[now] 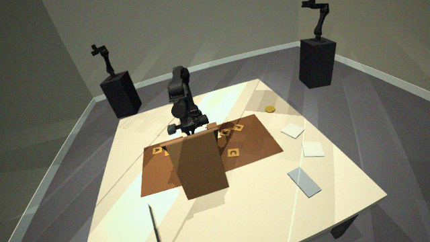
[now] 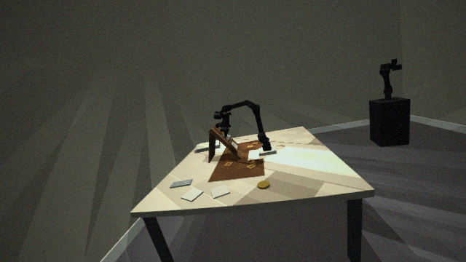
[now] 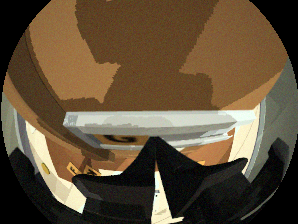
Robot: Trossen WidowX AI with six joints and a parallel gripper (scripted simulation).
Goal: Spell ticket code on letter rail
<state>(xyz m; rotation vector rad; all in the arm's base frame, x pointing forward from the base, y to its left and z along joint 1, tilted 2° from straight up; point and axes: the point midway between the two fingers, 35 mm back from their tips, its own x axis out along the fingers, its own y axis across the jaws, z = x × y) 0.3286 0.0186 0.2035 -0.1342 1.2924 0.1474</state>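
Now: gripper tip 3 cm to the right of the orange tile marked g. Round my gripper tip: brown mat (14 cm behind, 2 cm to the left, 18 cm below); then white ticket (5 cm behind, 4 cm to the right, 9 cm below); then tile marked c (5 cm behind, 18 cm to the left, 18 cm below).
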